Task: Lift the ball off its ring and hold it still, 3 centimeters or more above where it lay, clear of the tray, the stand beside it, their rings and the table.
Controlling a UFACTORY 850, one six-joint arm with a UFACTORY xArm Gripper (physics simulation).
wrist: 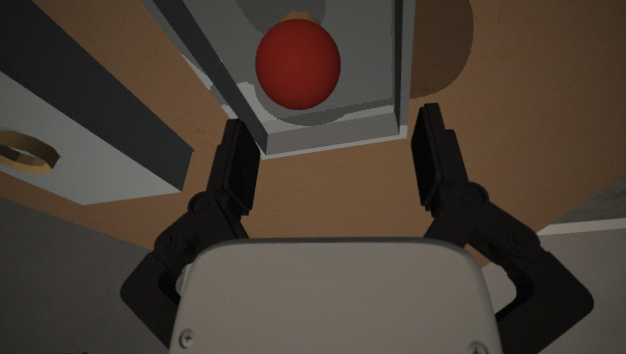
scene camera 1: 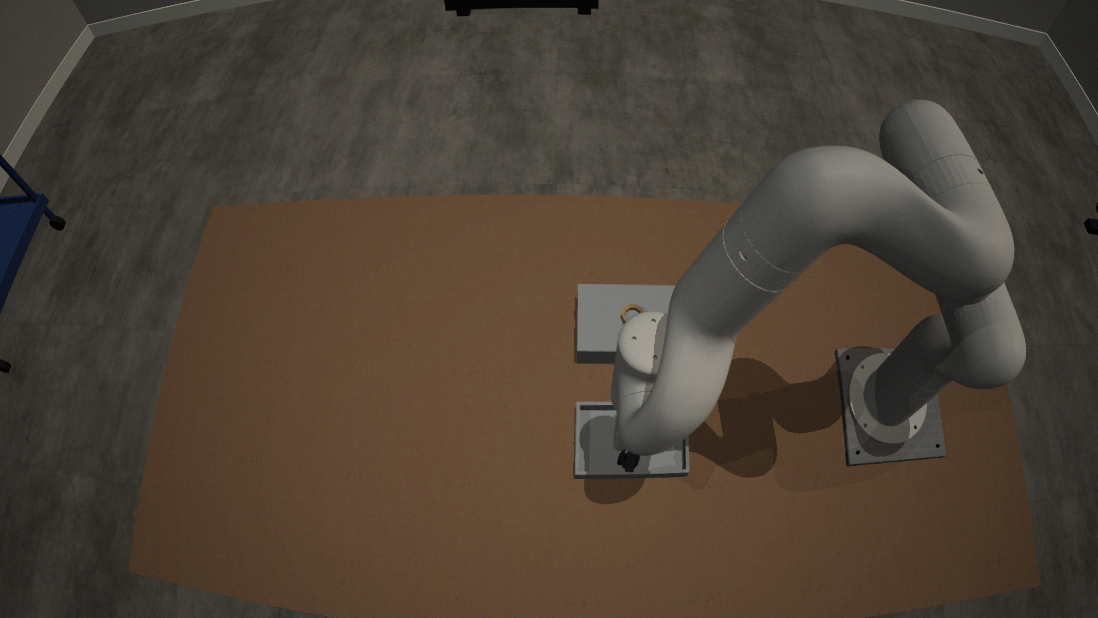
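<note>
A red ball (wrist: 298, 64) rests on a tan ring (wrist: 300, 16) inside the grey tray (scene camera 1: 631, 475) (wrist: 332, 146); most of that ring is hidden by the ball. In the scene view the arm hides the ball. My gripper (wrist: 330, 129) is open and empty, its fingers wide apart. In the wrist view the ball shows beyond the fingertips, between their lines. In the scene view a black finger part (scene camera 1: 628, 459) shows over the tray. The grey stand (scene camera 1: 597, 322) (wrist: 120, 177) bears an empty tan ring (scene camera 1: 631, 307) (wrist: 42, 162).
The tray has raised walls and stands apart from the stand on the brown table (scene camera 1: 368, 345) (wrist: 320, 200). The robot's base plate (scene camera 1: 860, 449) is to the right. The arm (scene camera 1: 699, 376) covers part of the stand and tray in the scene view.
</note>
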